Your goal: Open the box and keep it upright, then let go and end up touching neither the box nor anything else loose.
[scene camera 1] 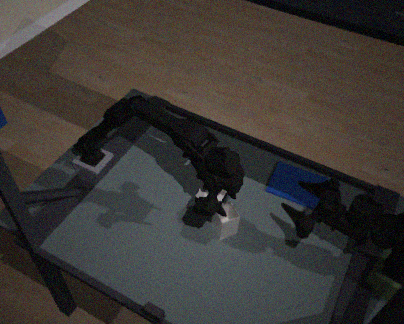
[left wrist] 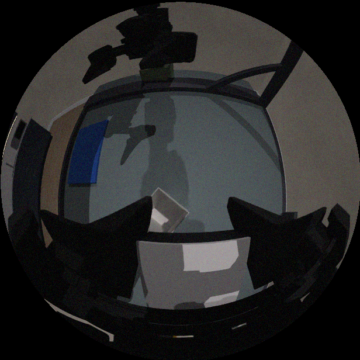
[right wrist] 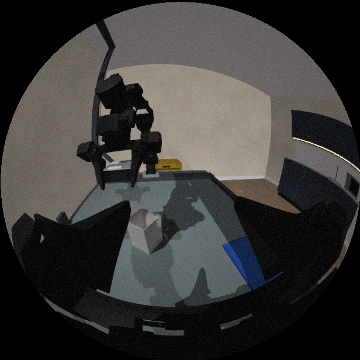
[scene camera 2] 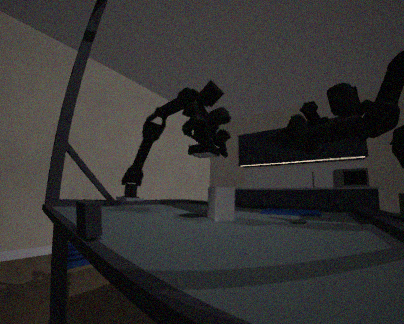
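Pixels of known places: left gripper, fingertip midpoint: (scene camera 1: 229,207) (scene camera 2: 221,155); right gripper, fingertip midpoint: (scene camera 1: 290,193) (scene camera 2: 276,142); left arm's base, link origin: (scene camera 1: 92,157) (scene camera 2: 130,197); right arm's base, link origin: (scene camera 1: 396,271).
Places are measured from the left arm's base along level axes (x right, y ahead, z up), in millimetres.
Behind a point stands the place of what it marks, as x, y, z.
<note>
The box (scene camera 1: 229,226) @[47, 546, 27] (scene camera 2: 221,205) @[54, 541, 9] (left wrist: 172,209) (right wrist: 145,235), pale grey, stands upright on the table with its top open. Its lid (left wrist: 192,272) is off. My left gripper (scene camera 1: 207,212) (left wrist: 191,202) (right wrist: 116,188) is shut on the lid and holds it in the air, apart from the box; in scene camera 2 they hang above and slightly left of it. Dark fingers hide much of the lid in scene camera 1. My right gripper (scene camera 1: 292,195) @[-30, 680, 193] (right wrist: 183,204) is open and empty, above the table to the right of the box in scene camera 1.
A flat blue object (scene camera 1: 295,182) @[-259, 667, -25] (scene camera 2: 290,212) @[-199, 695, -26] (left wrist: 87,155) (right wrist: 245,260) lies near the table's far edge in scene camera 1, by my right gripper. A dark frame post (scene camera 1: 40,265) (scene camera 2: 65,135) @[335, 56, 221] rises at the table's left side. The scene is dim.
</note>
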